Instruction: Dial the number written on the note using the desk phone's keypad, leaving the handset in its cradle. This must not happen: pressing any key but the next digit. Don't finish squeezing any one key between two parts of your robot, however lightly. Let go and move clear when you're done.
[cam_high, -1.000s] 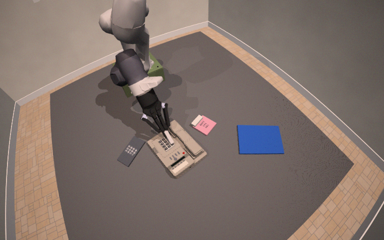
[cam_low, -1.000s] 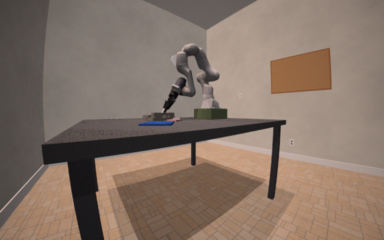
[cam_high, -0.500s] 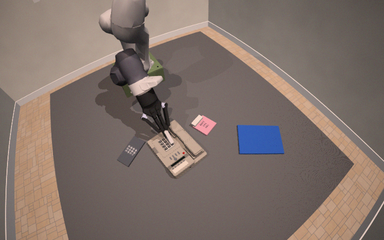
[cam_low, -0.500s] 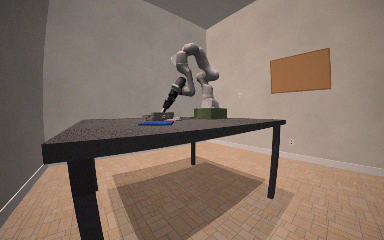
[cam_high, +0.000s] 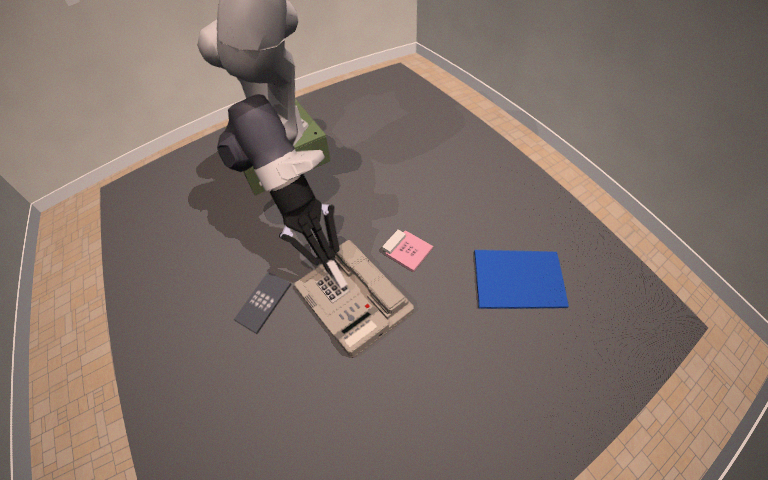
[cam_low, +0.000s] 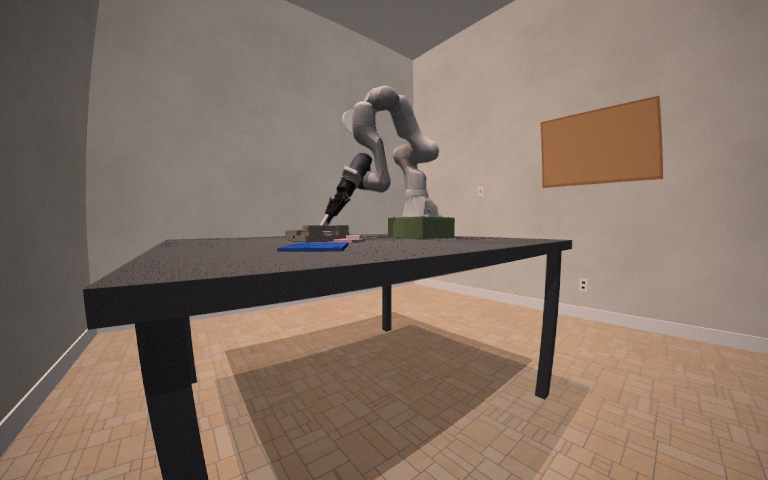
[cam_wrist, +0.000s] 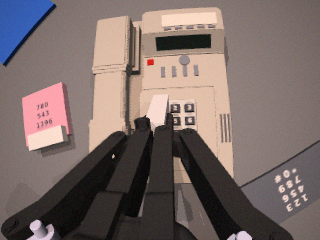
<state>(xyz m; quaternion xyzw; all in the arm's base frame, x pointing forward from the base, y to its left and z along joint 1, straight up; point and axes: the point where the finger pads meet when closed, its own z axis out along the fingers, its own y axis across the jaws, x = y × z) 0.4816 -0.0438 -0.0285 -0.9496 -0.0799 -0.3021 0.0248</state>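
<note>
Right now my hand is 30 mm short of the handset, 60 mm to the right of it and 30 mm above it. The rest, counted from my hand: pink note 10 mm behind, 190 mm to the left, 70 mm below; then blue mat 200 mm ahead, 370 mm to the left, 70 mm below.
</note>
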